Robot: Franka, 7 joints.
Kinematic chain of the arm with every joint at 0, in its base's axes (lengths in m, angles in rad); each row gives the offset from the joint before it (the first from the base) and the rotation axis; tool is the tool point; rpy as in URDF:
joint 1: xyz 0 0 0.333 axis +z
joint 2: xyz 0 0 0 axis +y
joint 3: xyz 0 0 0.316 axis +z
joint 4: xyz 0.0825 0 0 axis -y
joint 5: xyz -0.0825 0 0.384 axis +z
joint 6: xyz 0 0 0 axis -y
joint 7: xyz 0.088 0 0 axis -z
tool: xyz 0 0 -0.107 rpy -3.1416 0 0
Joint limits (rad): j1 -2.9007..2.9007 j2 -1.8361..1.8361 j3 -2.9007..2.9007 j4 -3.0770..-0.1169 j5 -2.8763..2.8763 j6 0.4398..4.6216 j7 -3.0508..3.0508
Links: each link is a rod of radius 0.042 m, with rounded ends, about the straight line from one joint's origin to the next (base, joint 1, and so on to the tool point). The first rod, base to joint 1, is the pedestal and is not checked.
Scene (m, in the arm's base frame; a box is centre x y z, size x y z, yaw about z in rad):
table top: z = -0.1
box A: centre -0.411 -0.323 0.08 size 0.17 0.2 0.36 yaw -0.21
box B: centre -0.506 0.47 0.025 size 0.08 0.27 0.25 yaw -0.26
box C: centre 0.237 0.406 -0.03 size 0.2 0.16 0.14 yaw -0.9
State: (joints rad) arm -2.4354 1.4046 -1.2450 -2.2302 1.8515 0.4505 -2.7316
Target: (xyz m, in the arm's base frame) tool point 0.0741 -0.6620 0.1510
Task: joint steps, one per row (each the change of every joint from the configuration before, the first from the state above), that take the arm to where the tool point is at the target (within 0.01 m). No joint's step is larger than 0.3 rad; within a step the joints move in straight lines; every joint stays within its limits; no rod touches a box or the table.
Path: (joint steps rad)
1: 0.0542 -0.2534 -0.0236 0.0544 0.0149 0.0847 0.0645
2: 0.0542 -0.2533 -0.0236 0.0543 0.0150 0.0846 0.0646
3: 0.0542 -0.2534 -0.0236 0.0544 0.0149 0.0847 0.0645
4: 0.0542 -0.2533 -0.0236 0.0544 0.0150 0.0846 0.0645
5: 0.0542 -0.2534 -0.0236 0.0543 0.0149 0.0847 0.0645
6: 0.0542 -0.2534 -0.0236 0.0544 0.0150 0.0846 0.0646
7: 0.1649 0.2594 0.1674 0.1068 0.0298 -0.0337 -0.0775
8: 0.1650 0.2595 0.1674 0.1068 0.0298 -0.0338 -0.0774
9: 0.1650 0.2594 0.1674 0.1068 0.0298 -0.0337 -0.0774
10: 0.1649 0.2594 0.1673 0.1067 0.0297 -0.0337 -0.0775
11: 0.1650 0.2594 0.1674 0.1068 0.0298 -0.0338 -0.0774

